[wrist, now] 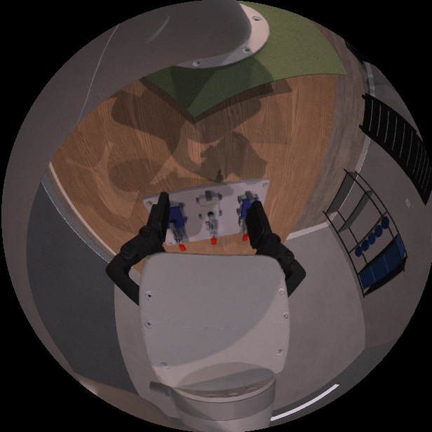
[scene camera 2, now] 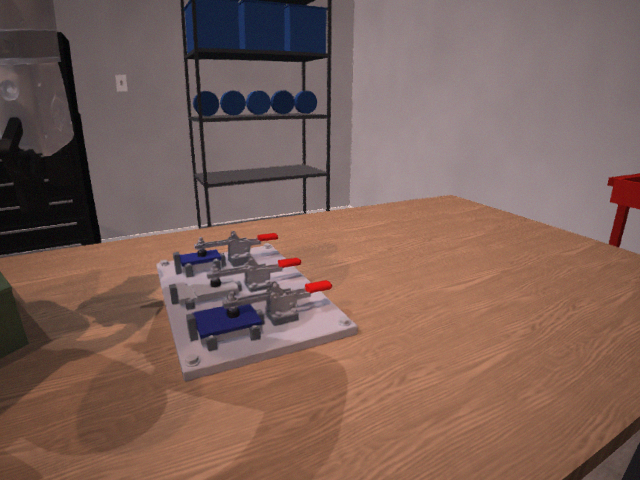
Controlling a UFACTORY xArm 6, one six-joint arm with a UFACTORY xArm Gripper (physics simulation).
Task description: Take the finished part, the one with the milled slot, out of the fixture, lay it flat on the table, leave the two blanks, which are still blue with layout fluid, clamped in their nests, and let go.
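Places are measured from the arm's base along level axes (x ahead, y left, z up), in centimetres.
Pixels of known places: gripper, between the fingertips: (scene camera 2: 50, 196).
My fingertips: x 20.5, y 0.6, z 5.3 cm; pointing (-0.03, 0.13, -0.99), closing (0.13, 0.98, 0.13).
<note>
Ahead of a thing's pixels: the offset from my fingertips to its top centre. "pt": to the spot under its first point. Level surfaces: height alone.
The finished part {dy +2.9, dx +18.4, dz -16.9 cm} (scene camera 2: 201, 292) (wrist: 209, 206) is bare grey metal and sits in the middle nest of the pale fixture plate {pt dy -12.2, dx +28.0, dz -18.5 cm} (scene camera 2: 294, 334) (wrist: 228, 206); its slot is too small to make out. The nearer blue blank {dy -8.1, dx +19.8, dz -16.4 cm} (scene camera 2: 219, 323) (wrist: 176, 215) and the farther blue blank {dy +13.9, dx +18.5, dz -15.9 cm} (scene camera 2: 214, 255) (wrist: 244, 207) sit in the outer nests. A clamp arm with a black tip reaches over each piece. The middle clamp's red handle {pt dy +3.3, dx +32.3, dz -15.1 cm} (scene camera 2: 289, 262) (wrist: 214, 241) lies low, like the outer two. My gripper (wrist: 210, 205) is open and empty above the fixture, its fingers on either side of the middle nest in the wrist view.
A green block (scene camera 2: 10, 320) (wrist: 300, 50) is at the table's left in the scene view, near the arm base. The wooden table {dz -20.1 cm} (scene camera 2: 439, 310) (wrist: 300, 130) extends around the fixture. A shelf rack (scene camera 2: 329, 103) stands behind the table, and a red stand (scene camera 2: 624, 193) is at the right.
</note>
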